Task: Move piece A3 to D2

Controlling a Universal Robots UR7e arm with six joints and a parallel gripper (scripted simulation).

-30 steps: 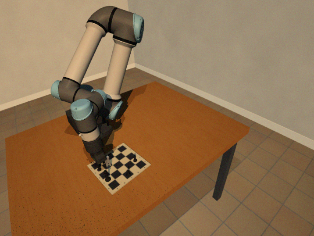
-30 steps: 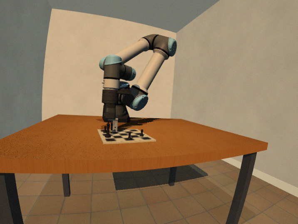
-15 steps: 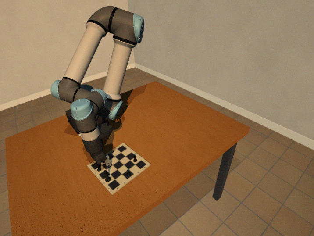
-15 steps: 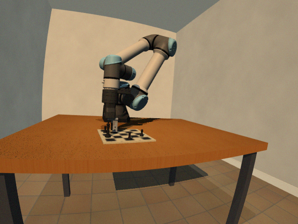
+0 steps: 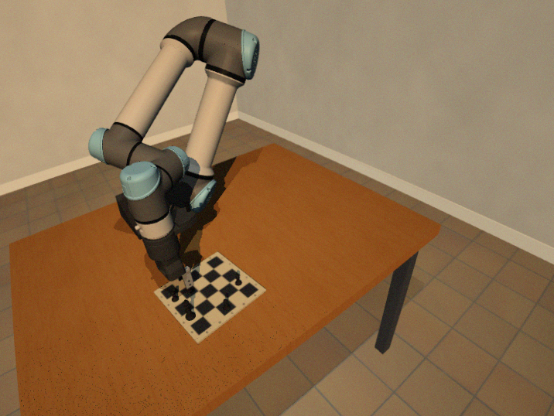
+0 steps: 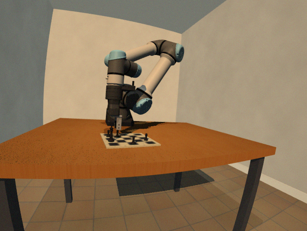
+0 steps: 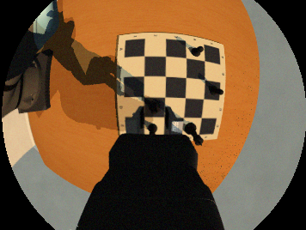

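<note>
Right now the chessboard is 40 mm ahead of my hand, 40 mm to the left of it and 60 mm below it. Round my hand: tall chess piece: 70 mm ahead, 40 mm to the right, 20 mm below.
</note>
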